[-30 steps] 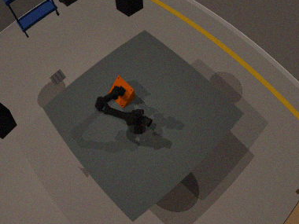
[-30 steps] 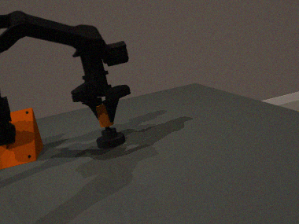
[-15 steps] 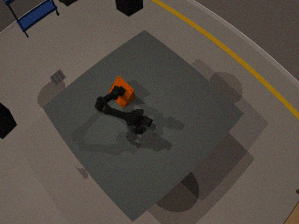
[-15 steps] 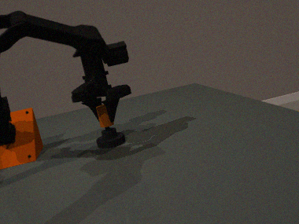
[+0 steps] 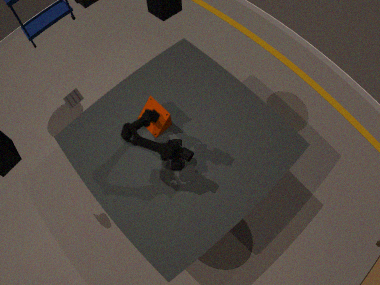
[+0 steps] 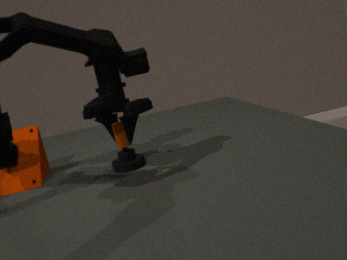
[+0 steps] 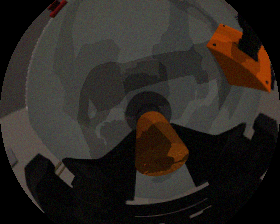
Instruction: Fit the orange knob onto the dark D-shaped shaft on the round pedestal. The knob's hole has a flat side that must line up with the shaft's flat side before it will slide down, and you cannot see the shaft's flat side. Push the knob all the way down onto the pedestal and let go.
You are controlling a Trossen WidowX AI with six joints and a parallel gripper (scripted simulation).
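My gripper tip is 2 cm below the knob. From my gripper tip the other things lie so: dark pedestal (4 cm below).
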